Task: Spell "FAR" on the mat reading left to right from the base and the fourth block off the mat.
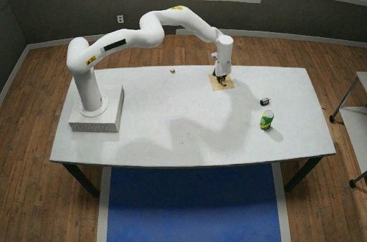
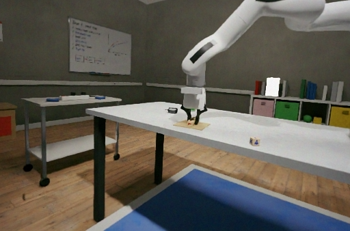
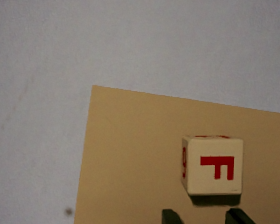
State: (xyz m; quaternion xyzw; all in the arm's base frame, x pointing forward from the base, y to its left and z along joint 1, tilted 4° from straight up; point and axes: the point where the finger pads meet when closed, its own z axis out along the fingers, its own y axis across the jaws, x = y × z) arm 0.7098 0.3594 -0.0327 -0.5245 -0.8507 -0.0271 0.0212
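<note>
The tan mat is 30 mm below my hand. Also, from my hand: green soda can: 310 mm to the right, 280 mm ahead, 30 mm above; then small black object: 290 mm ahead, 130 mm to the right, 10 mm below.
</note>
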